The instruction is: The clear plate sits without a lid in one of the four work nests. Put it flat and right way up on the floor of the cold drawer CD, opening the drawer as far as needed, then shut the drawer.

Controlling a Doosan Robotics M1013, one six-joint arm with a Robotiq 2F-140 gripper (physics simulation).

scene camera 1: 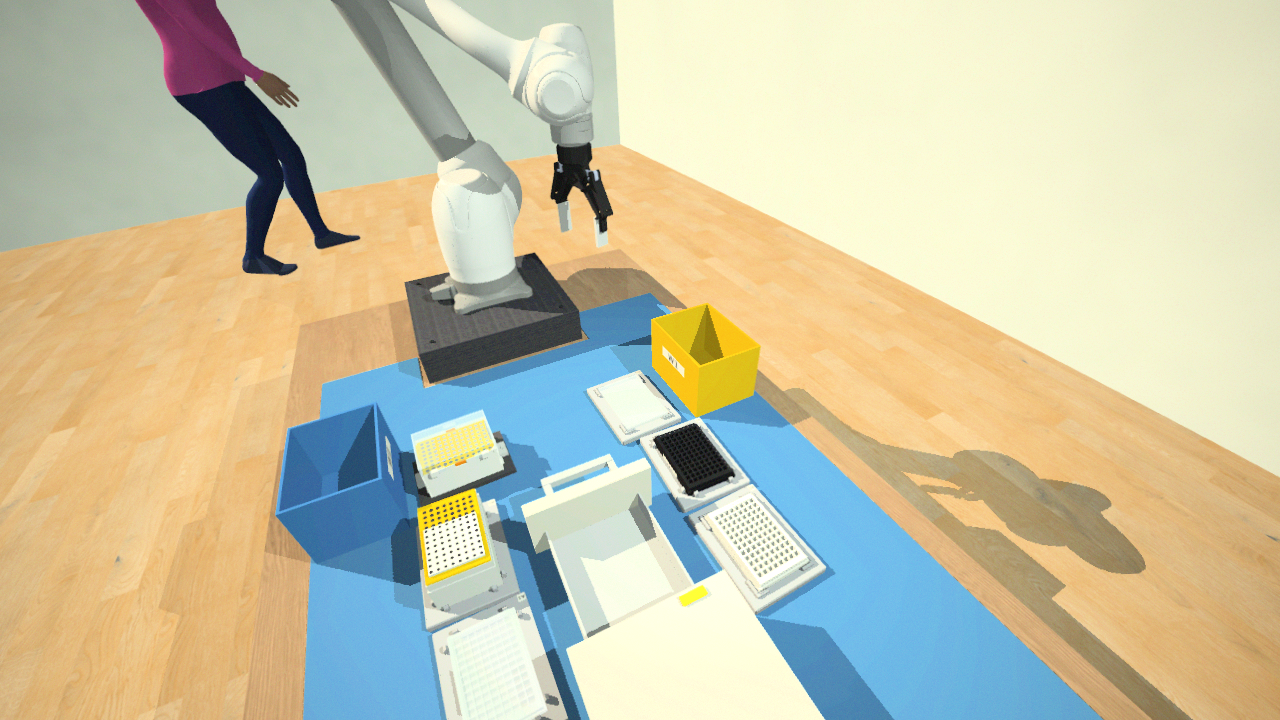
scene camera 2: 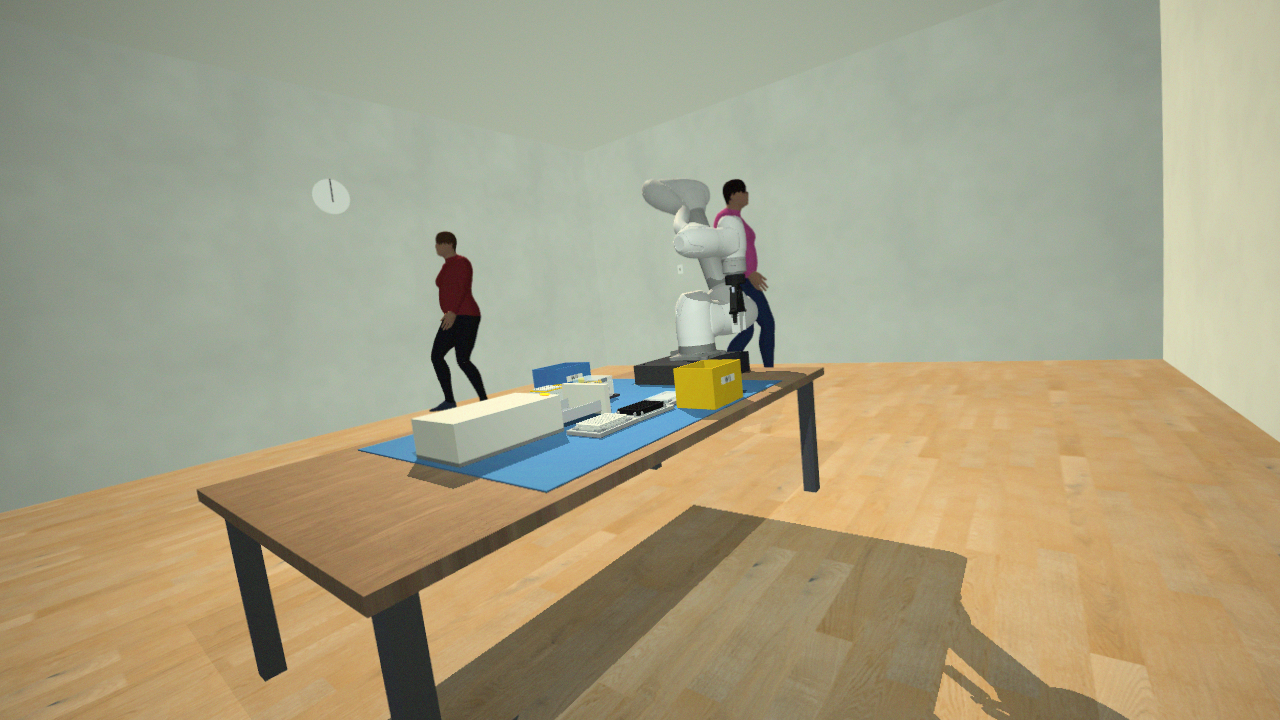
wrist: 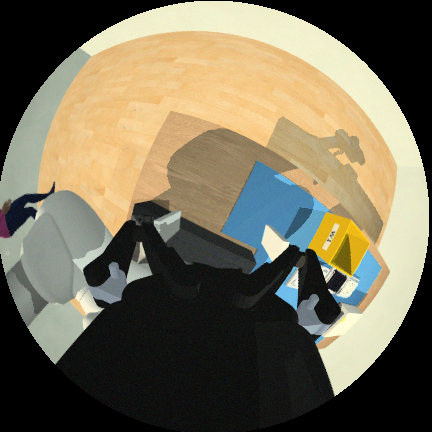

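Pixels of known places: gripper, fingertip midpoint: (scene camera 1: 583,237) (scene camera 2: 739,331) (wrist: 221,226); arm's base, link origin: (scene camera 1: 488,288) (scene camera 2: 697,357).
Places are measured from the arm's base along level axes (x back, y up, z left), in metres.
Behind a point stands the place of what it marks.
Note:
The clear plate (scene camera 1: 496,667) @(x -0.824, y -0.051, z -0.181 m) is a pale, see-through plate with a grid of wells. It sits without a lid in a light nest at the lower left of scene camera 1, partly cut off by the frame edge. The cold drawer (scene camera 1: 588,503) @(x -0.693, y -0.008, z -0.009 m) (scene camera 2: 588,399) @(x -0.693, y -0.030, z 0.019 m) stands well open from its white cabinet (scene camera 1: 689,667) @(x -0.946, y 0.025, z 0.002 m) (scene camera 2: 487,428) @(x -1.113, y -0.008, z 0.088 m), its handle side toward the robot base. The part of its floor that shows is bare; the rest is hidden under the cabinet. My gripper (scene camera 1: 582,225) @(x -0.069, y 0.105, z 0.237 m) (scene camera 2: 738,324) @(x -0.069, y 0.105, z 0.237 m) (wrist: 221,226) @(x -0.069, y 0.105, z 0.237 m) is open and empty, high beside the robot base, far from plate and drawer.
A yellow bin (scene camera 1: 705,362) @(x -0.428, y -0.073, z 0.360 m) (scene camera 2: 707,385) @(x -0.558, y -0.007, z 0.368 m) (wrist: 340,243) @(x -0.538, y -0.075, z 0.331 m) and a blue bin (scene camera 1: 335,479) @(x -0.403, y -0.073, z -0.366 m) (scene camera 2: 561,371) @(x -0.534, y 0.031, z -0.259 m) flank the mat. A black plate (scene camera 1: 691,454) @(x -0.650, y -0.052, z 0.187 m) and a white plate (scene camera 1: 759,540) @(x -0.831, y -0.052, z 0.188 m) sit right of the drawer, two tip boxes (scene camera 1: 458,456) @(x -0.520, y -0.004, z -0.159 m) (scene camera 1: 454,541) @(x -0.672, y -0.001, z -0.189 m) left. A person (scene camera 1: 246,116) stands behind the arm.

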